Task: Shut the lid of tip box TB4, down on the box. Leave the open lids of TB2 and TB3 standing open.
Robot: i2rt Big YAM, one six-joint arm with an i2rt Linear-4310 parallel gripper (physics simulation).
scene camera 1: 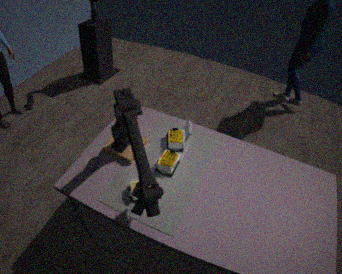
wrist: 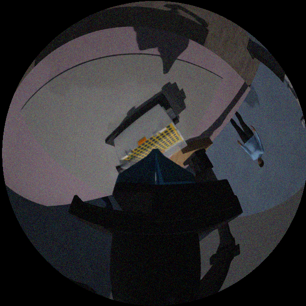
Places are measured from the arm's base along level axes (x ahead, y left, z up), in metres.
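Where they show: arm's base, origin of the base link: (scene camera 1: 121, 144).
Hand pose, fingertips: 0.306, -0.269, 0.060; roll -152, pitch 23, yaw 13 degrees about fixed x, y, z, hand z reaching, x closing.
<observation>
Things, the pixels of their top centre, and the offset from my fingertips, as dx, dy, dz. "*": a spot on its surface instead. Level surfaces: height alone.
- box, middle of its top: (scene camera 1: 142, 182) -0.036, +0.068, -0.022
- pale upright lid, surface spot: (scene camera 1: 188, 128) * +0.009, +0.541, +0.006
- grey-green mat, its level: dz -0.100
- pinkish table, its level: dz -0.102
My gripper (scene camera 1: 146, 213) (wrist: 155, 152) is shut and empty, its fingertips together. In the wrist view, a tip box with yellow tips (wrist: 172, 133) lies just beyond the fingertips, which hide part of it. A pale lid panel (wrist: 141, 129) with an orange tab stands along its far side, open. In the scene view, this box (scene camera 1: 134, 187) is mostly hidden behind the arm. Two more tip boxes with yellow tips, one (scene camera 1: 168, 161) in the middle and one (scene camera 1: 176, 137) farther back, stand away from the gripper. A pale upright lid (scene camera 1: 188, 128) stands at the back box. No box labels are readable.
The boxes stand on a grey-green mat (scene camera 1: 192, 175) on the pinkish table (scene camera 1: 260, 190). The arm's base is by a wooden board (scene camera 1: 112, 151) (wrist: 204, 144) at the left. People stand beyond the table, and a dark pedestal (scene camera 1: 96, 50) stands at the back.
</observation>
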